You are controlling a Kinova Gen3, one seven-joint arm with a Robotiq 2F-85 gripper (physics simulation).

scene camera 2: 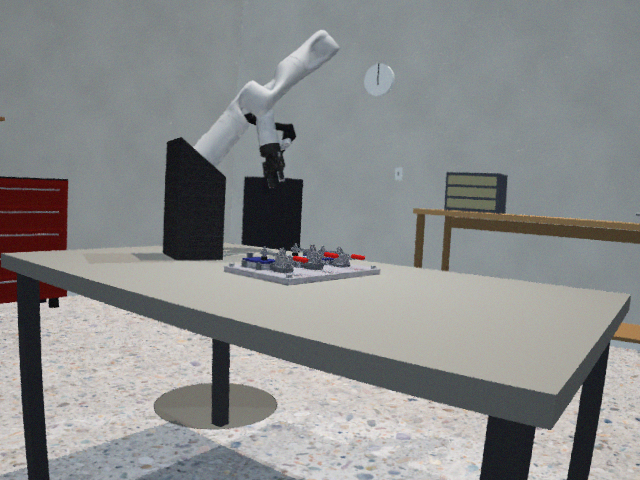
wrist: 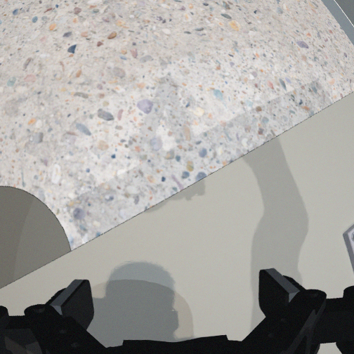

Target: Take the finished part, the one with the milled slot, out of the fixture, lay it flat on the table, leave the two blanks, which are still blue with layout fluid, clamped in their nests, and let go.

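Pixels of known places: gripper, fingertip midpoint: [scene camera 2: 277,184]; arm's base at its link origin: [scene camera 2: 199,164].
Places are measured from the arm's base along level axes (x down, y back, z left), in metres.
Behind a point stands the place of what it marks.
Observation:
The fixture [scene camera 2: 258,275] {x 0.276, y -0.447, z -0.130 m} [wrist: 350,239] is a pale plate on the table [scene camera 2: 413,320] {x 0.284, y -0.921, z -0.199 m} [wrist: 220,245], with grey clamps and red handles; a corner of it shows at the right edge of the wrist view. A blue blank [scene camera 2: 256,259] {x 0.248, y -0.380, z -0.080 m} lies at its left side in the scene view. Another patch of blue [scene camera 2: 327,258] {x 0.253, y -0.412, z 0.152 m} shows behind the clamps, mostly hidden. The finished part with the slot cannot be made out in either view. My gripper [scene camera 2: 276,183] {x 0.046, y 0.030, z 0.360 m} [wrist: 174,295] is open and empty, pointing down high above the table, on the pedestal side of the fixture.
The arm's black pedestal [scene camera 2: 193,206] {x 0.128, y -0.092, z -0.079 m} stands at the table's far left, with a black panel [scene camera 2: 272,211] behind. A red cabinet [scene camera 2: 33,224] stands at the left. A wooden bench [scene camera 2: 527,220] with a drawer box [scene camera 2: 471,192] stands at the back right. The table's edge crosses the wrist view diagonally.

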